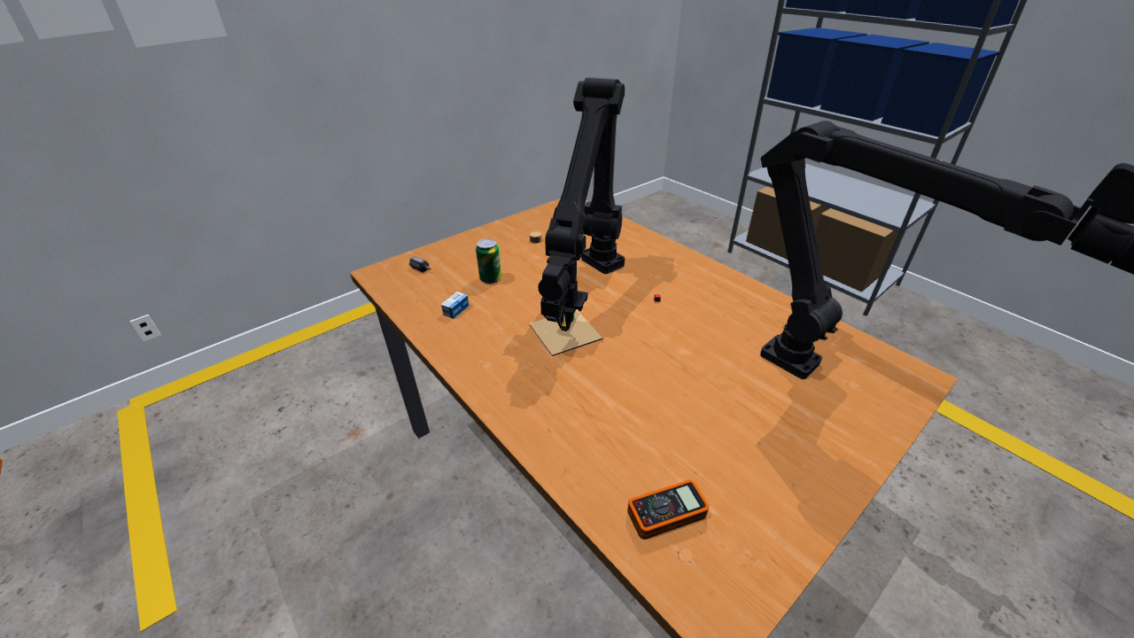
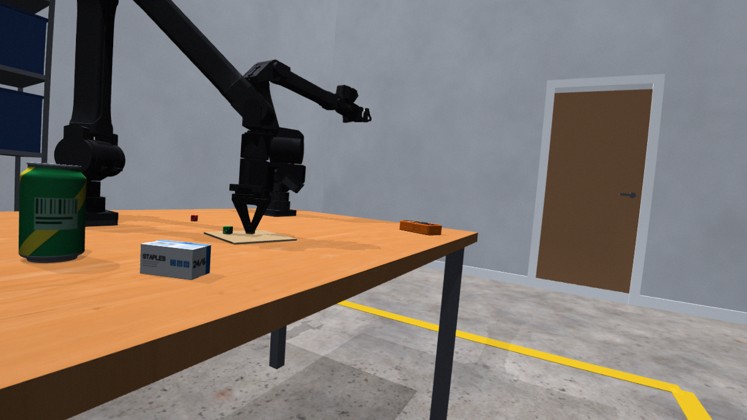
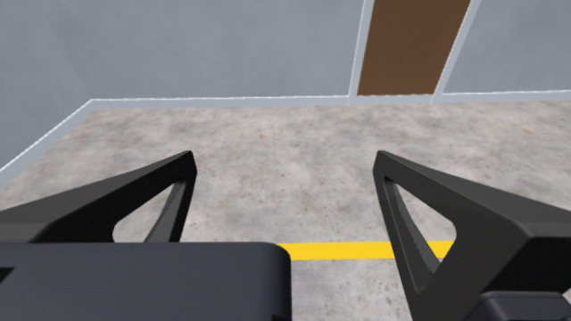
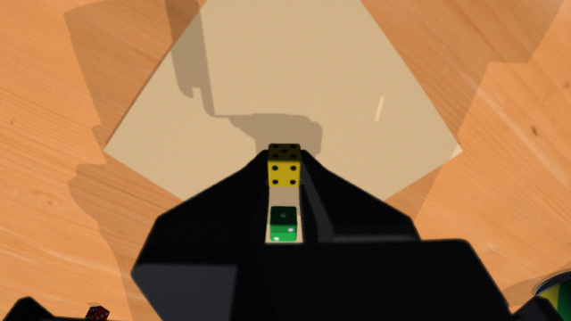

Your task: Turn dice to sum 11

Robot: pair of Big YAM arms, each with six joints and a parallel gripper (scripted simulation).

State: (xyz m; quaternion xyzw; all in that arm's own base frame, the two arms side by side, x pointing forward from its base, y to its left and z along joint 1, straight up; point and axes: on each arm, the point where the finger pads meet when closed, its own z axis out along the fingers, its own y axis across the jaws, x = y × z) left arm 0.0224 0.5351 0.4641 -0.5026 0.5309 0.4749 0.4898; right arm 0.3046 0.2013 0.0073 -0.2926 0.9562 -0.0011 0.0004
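My right hand is right at the yellow die. From my right hand the other things lie so: tan mat: 2 cm below; then red die: 28 cm behind, 7 cm to the left, 1 cm below; then green die: 4 cm behind, 2 cm to the right, 1 cm below.
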